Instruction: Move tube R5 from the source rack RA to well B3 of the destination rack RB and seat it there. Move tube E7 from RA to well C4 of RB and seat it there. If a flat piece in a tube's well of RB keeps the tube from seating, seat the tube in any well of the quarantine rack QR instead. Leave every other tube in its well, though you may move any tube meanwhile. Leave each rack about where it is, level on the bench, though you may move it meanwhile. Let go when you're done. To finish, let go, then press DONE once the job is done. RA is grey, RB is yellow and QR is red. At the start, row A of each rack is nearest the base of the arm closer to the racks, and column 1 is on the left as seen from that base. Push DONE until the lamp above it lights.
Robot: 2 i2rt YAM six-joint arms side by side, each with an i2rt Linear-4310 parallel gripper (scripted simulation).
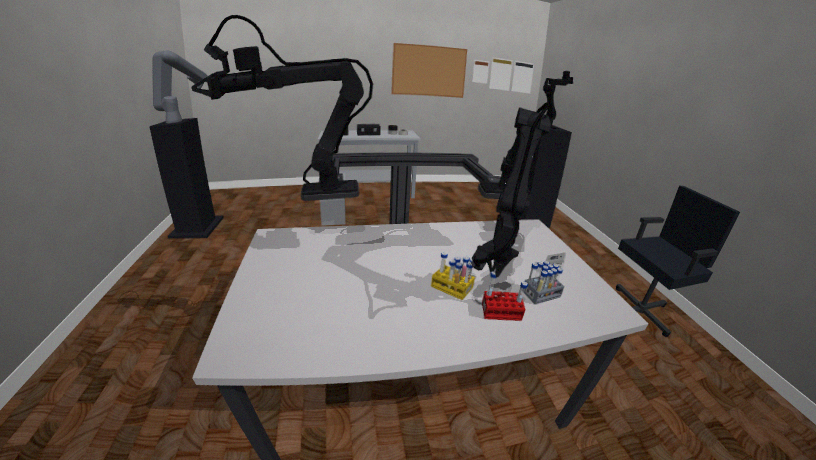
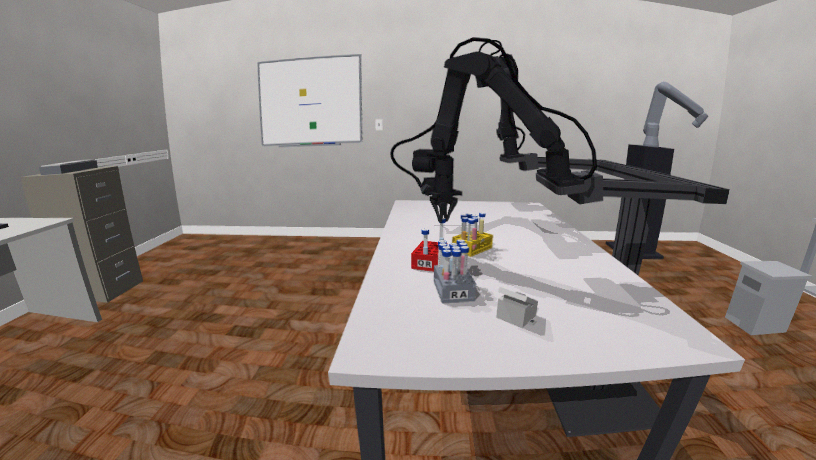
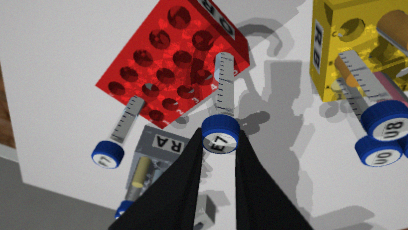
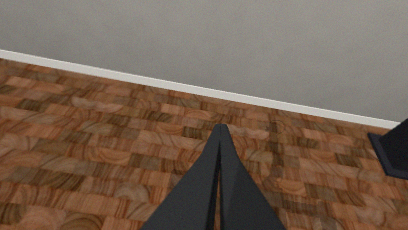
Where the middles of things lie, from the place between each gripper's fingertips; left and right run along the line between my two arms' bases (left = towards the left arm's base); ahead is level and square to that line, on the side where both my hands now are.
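Grey rack RA (image 2: 451,292): 1170 mm to the left of my right hand (image 1: 192,88), 190 mm ahead, 660 mm below. Grey button box (image 2: 511,309), from my right hand: 1300 mm to the left, 640 mm below, 40 mm ahead. Red rack QR (image 1: 498,310), right hand again: 980 mm to the left, 260 mm ahead, 660 mm below.
Grey rack RA, from my left hand (image 2: 443,221): 3 cm behind, 23 cm to the left, 11 cm below. Grey button box, from my left hand: 18 cm behind, 36 cm to the left, 9 cm below. Red rack QR, left hand again: 4 cm ahead, 4 cm to the left, 11 cm below.
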